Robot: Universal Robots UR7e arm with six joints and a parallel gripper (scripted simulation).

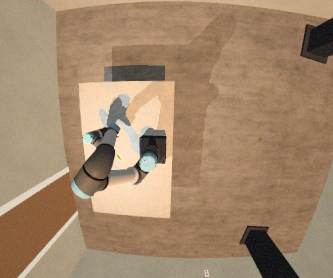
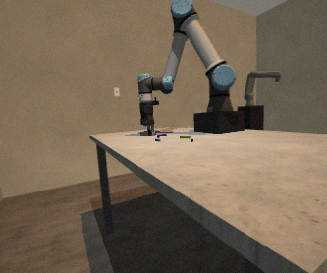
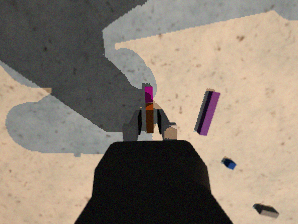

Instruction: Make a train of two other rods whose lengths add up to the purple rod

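My gripper is now 10 mm above the orange rod. Also, from my hand: grey rod: 250 mm to the left, 50 mm ahead, 10 mm below; magenta rod: 30 mm behind, 20 mm to the right, 10 mm below; purple rod: 70 mm to the left, 40 mm behind, 10 mm below.
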